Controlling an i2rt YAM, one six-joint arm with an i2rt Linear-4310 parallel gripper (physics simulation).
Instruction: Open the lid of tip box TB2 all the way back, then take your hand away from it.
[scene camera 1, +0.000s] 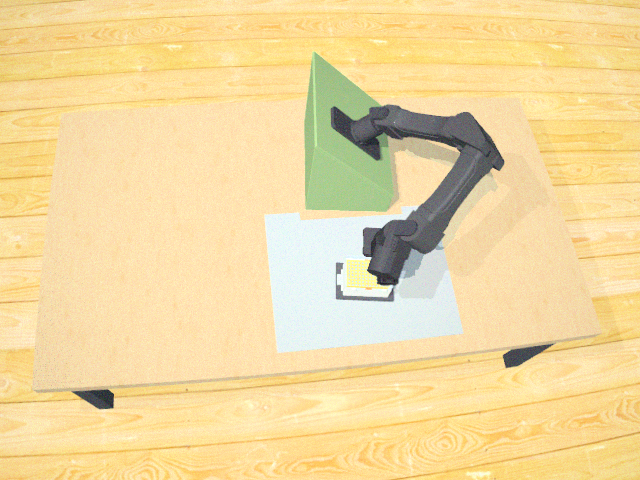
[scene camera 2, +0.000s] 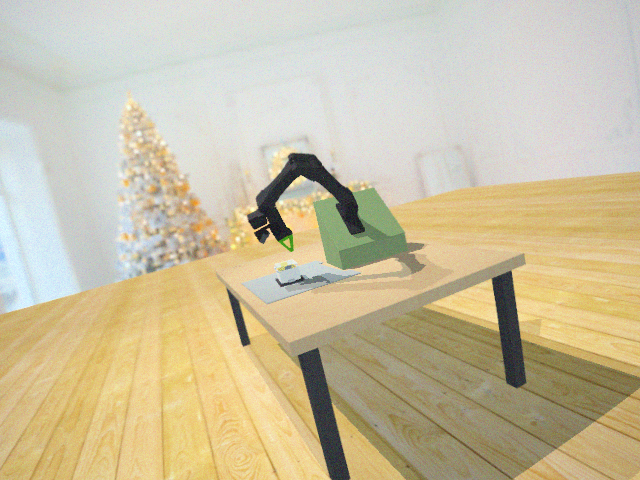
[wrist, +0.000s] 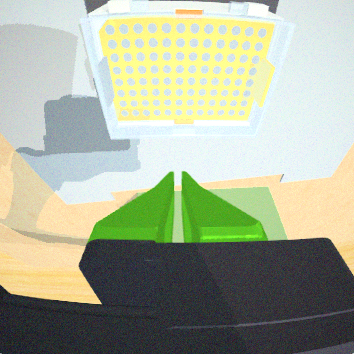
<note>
My gripper (wrist: 177, 179) is shut, holding nothing. Further things: a lid (scene camera 1: 357, 276).
The lid also shows in the wrist view (wrist: 157, 76).
</note>
